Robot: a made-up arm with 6 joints.
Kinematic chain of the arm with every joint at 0, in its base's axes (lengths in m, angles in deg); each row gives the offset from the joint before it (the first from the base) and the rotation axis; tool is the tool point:
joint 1: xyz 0 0 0.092 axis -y
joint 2: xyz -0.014 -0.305 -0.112 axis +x
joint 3: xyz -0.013 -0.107 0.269 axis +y
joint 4: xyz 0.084 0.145 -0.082 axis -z
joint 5: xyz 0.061 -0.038 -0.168 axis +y
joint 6: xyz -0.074 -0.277 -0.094 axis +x
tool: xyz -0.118 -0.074 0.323
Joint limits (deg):
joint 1: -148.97..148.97
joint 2: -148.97..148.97
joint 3: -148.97..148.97
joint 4: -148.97..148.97
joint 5: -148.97..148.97
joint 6: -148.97..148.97
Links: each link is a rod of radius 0.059 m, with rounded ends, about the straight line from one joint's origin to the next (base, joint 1, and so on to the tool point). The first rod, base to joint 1, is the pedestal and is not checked.
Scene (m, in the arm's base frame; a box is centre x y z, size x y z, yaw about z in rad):
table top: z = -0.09
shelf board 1: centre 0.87 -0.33 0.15 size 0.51 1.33 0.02 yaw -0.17
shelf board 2: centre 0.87 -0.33 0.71 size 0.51 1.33 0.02 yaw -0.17
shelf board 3: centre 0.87 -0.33 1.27 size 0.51 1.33 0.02 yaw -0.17
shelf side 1: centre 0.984 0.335 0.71 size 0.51 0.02 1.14 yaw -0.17
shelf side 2: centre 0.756 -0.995 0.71 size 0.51 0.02 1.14 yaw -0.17
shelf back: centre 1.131 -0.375 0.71 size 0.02 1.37 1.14 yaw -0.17
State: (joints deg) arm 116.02 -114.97 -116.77 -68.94 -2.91 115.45
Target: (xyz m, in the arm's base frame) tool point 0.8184 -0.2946 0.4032
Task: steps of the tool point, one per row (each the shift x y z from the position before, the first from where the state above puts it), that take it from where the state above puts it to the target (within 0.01 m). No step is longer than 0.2 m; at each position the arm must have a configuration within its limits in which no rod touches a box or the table.
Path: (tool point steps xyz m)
1: -0.0443 -0.0509 0.0341
2: -0.0425 -0.0574 0.0087
3: -0.0283 -0.0623 -0.0126
4: -0.0054 -0.0662 -0.0238
5: 0.0213 -0.0707 -0.0214
6: 0.1703 0.0122 0.0391
7: 0.1726 -0.0353 0.0228
8: 0.1595 -0.0824 0.0061
9: 0.1307 -0.1246 -0.0085
10: 0.0887 -0.1568 -0.0181
11: 0.0373 -0.1753 -0.0206
12: -0.0179 -0.1772 -0.0159

